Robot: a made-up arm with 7 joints.
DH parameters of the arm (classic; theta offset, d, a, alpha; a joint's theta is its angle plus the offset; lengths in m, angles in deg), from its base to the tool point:
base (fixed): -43.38 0 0.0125 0
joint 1: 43.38 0.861 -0.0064 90
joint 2: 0 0.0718 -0.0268 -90
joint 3: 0 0.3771 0.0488 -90
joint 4: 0 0.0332 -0.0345 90
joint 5: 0 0.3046 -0.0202 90
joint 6: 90 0.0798 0.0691 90
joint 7: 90 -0.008 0.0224 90
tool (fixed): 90 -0.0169 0 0
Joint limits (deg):
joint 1: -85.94..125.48
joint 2: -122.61..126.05
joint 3: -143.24..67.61
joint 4: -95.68..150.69
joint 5: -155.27..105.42
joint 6: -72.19..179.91
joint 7: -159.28..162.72
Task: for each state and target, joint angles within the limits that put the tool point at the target. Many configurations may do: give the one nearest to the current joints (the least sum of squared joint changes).
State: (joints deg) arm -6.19 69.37 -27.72 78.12 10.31 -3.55 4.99
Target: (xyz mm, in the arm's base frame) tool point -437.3 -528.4 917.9
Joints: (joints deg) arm 12.24 99.54 -52.56 72.97 9.39 -2.27 3.83
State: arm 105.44 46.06 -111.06 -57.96 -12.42 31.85 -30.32
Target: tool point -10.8 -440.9 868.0
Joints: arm 121.85 71.35 -86.84 -78.16 -10.31 36.01 -29.40
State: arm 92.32 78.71 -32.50 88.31 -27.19 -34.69 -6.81
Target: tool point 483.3 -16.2 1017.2
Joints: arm 117.61 84.93 -54.17 122.59 -16.12 -40.06 -8.61
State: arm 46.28 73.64 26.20 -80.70 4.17 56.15 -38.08
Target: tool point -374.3 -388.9 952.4
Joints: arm 18.04 42.76 17.76 -70.48 6.65 58.62 -35.74
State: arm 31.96 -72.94 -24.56 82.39 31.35 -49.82 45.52
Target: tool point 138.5 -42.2 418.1
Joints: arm 29.46 -116.80 1.03 100.86 38.65 -50.57 45.43
